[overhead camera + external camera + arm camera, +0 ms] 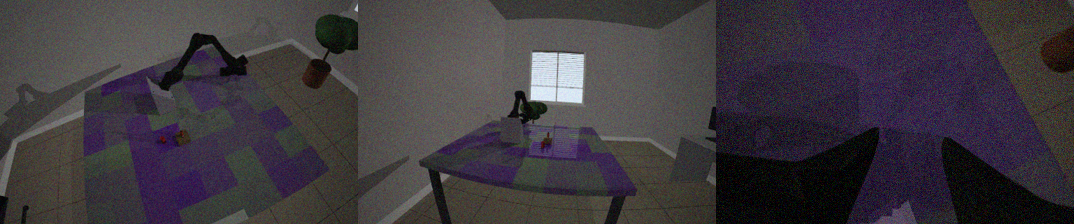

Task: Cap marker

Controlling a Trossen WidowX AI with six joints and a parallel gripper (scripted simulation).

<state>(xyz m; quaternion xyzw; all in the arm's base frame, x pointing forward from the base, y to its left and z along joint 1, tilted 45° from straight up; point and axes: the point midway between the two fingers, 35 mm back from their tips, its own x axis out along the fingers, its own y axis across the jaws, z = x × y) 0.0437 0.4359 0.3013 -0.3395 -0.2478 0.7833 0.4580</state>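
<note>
The red cap lies 670 mm to the right of my gripper tip, 270 mm ahead of it and 10 mm above it. Also, from my gripper tip: block (560 mm to the right, 300 mm ahead, 10 mm above).
</note>
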